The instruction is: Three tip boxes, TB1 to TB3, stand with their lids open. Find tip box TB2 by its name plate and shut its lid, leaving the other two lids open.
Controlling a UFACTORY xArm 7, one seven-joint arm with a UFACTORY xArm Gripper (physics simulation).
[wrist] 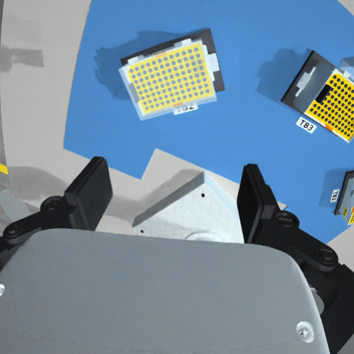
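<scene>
Tip box TB2 (170,80) is at the upper middle of the wrist view, its name plate (185,107) along its lower edge. Its translucent lid lies down flat over the yellow tip rack, which shows pale through it. Tip box TB3 (332,102) is at the right, with its name plate (306,124); its rack shows bright yellow with dark holes, uncovered, its lid open. Tip box TB1 (348,202) is cut off by the right edge, with its name plate (334,195); its lid's state is hard to tell. My gripper (173,179) is open and empty, below TB2 in the view.
The boxes stand on a blue mat (240,130) with a pale surface (40,100) around it. A white angular block (215,215) with small dark holes shows between and below the fingers, partly hidden by the gripper body.
</scene>
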